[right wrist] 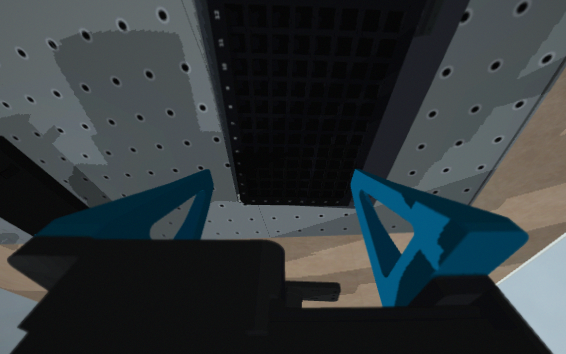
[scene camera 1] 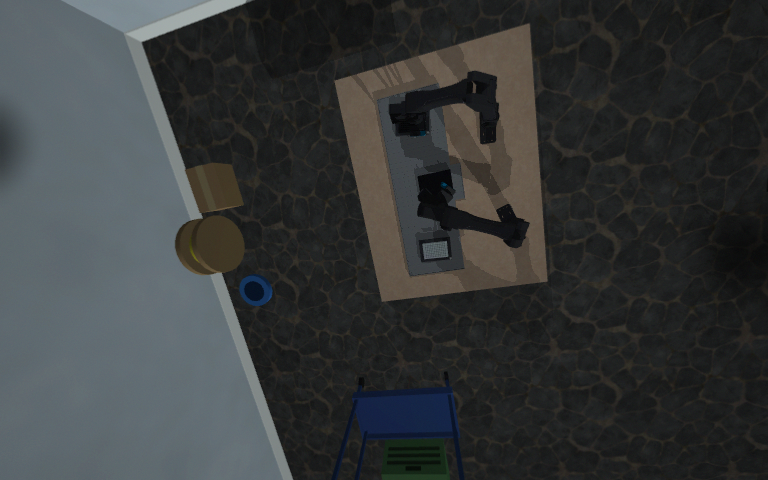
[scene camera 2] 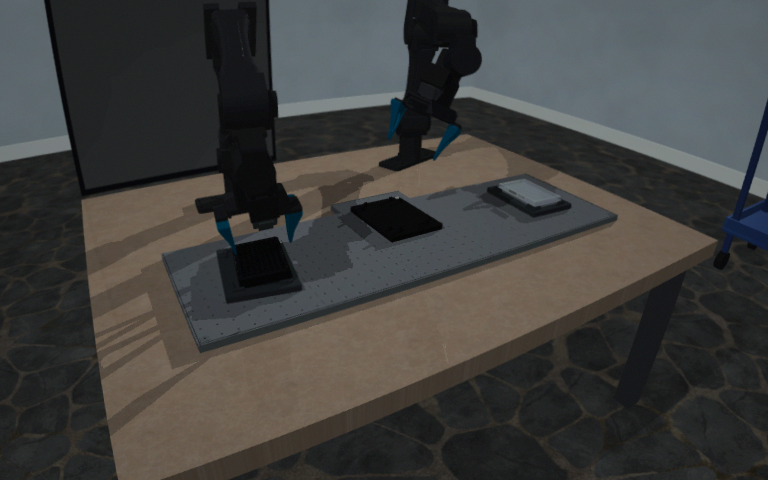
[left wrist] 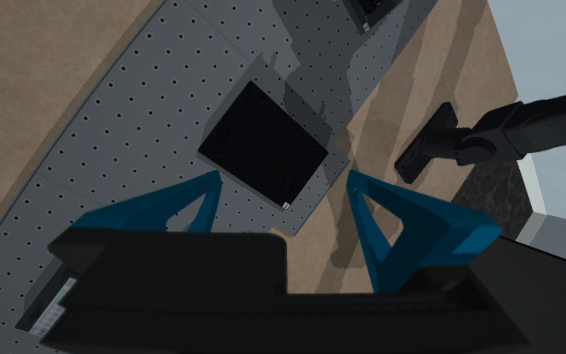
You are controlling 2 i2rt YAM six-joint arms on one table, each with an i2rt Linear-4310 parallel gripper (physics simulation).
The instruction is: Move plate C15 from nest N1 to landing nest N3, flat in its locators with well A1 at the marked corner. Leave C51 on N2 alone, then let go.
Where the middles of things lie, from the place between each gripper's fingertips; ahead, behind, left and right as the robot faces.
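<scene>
From my left hand, the pale gridded tray [scene camera 2: 523, 190] is 7 cm ahead, 31 cm to the left and 13 cm below. The black gridded tray [scene camera 2: 263, 261], counted from the same left hand, is 1 cm ahead, 34 cm to the right and 13 cm below. Going by its middle, the pale gridded tray is nearer to my left hand than to my right hand.
As for the black gridded tray, my right hand is 3 cm short of it, 2 cm to the left of it and 1 cm above it. The pale gridded tray is 9 cm ahead of my right hand, 62 cm to the left of it and 1 cm below it. By its middle, the black gridded tray is nearer to my right hand than to my left hand.
</scene>
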